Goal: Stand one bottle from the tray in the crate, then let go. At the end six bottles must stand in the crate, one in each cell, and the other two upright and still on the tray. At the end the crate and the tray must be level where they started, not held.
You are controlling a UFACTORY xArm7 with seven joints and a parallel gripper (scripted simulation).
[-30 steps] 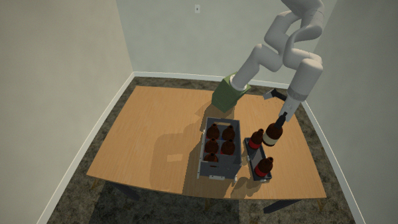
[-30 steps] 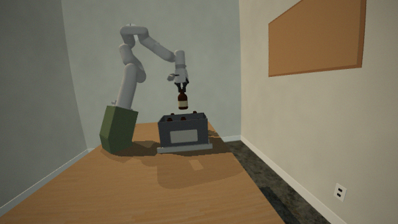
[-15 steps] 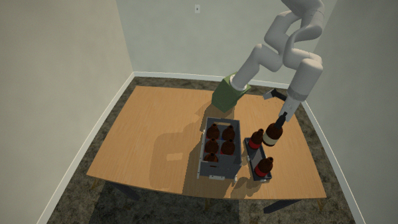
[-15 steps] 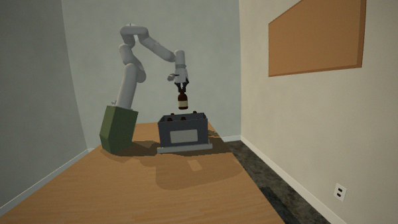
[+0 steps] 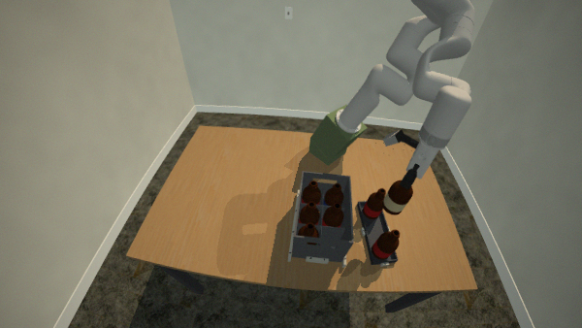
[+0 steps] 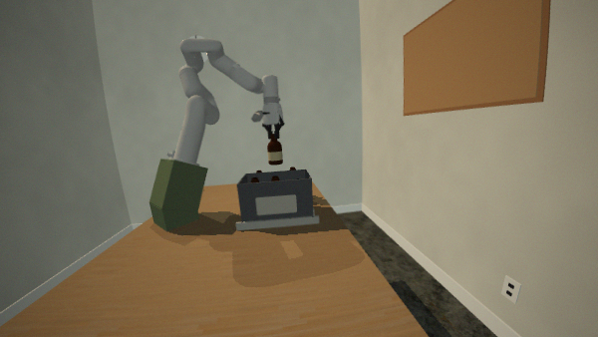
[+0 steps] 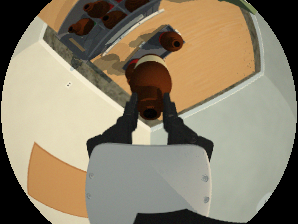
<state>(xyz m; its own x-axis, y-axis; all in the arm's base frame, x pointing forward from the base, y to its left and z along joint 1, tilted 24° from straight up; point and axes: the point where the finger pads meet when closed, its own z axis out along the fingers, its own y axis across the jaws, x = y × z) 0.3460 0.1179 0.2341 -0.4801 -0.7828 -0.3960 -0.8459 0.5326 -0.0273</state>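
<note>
The bottle lies 7 cm below my hand. Round my hand: grey crate 3 cm ahead, 23 cm to the right, 25 cm below; narrow tray 32 cm below.
</note>
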